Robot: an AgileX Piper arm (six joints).
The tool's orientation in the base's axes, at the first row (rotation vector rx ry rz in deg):
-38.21 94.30 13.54
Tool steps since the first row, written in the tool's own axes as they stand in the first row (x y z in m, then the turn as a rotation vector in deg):
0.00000 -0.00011 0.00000 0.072 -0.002 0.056
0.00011 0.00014 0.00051 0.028 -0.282 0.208
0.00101 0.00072 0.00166 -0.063 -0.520 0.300
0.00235 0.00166 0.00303 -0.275 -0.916 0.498
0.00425 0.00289 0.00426 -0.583 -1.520 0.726
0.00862 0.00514 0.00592 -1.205 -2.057 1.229
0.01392 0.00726 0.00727 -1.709 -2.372 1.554
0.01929 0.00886 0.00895 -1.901 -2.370 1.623
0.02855 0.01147 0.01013 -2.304 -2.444 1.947
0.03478 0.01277 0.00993 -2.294 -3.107 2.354
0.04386 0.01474 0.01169 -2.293 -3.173 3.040
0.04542 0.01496 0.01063 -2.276 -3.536 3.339
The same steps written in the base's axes. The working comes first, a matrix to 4 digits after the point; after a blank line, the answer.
The tool's axes in the first row as the columns of a matrix, in the base's axes (used below as rounded here):
-0.0500 -0.5456 0.8366
-0.2881 0.8099 0.5109
-0.9563 -0.2155 -0.1977

0.00006 -0.00009 0.00002 0.044 0.006 -0.079
0.00034 0.00034 -0.00024 0.326 -0.130 -0.007
0.00095 0.00114 -0.00145 0.538 -0.250 0.113
0.00151 0.00222 -0.00320 0.930 -0.408 0.362
0.00177 0.00329 -0.00553 1.466 -0.692 0.742
0.00172 0.00470 -0.01052 2.211 -0.691 1.353
0.00143 0.00558 -0.01631 2.680 -0.635 1.838
0.00169 0.00619 -0.02213 2.746 -0.543 2.008
0.00079 0.00624 -0.03178 3.078 -0.321 2.345
-0.00040 0.00540 -0.03798 3.779 -0.653 2.398
-0.00046 0.00527 -0.04743 4.389 -0.356 2.276
-0.00154 0.00446 -0.04876 4.836 -0.502 2.278

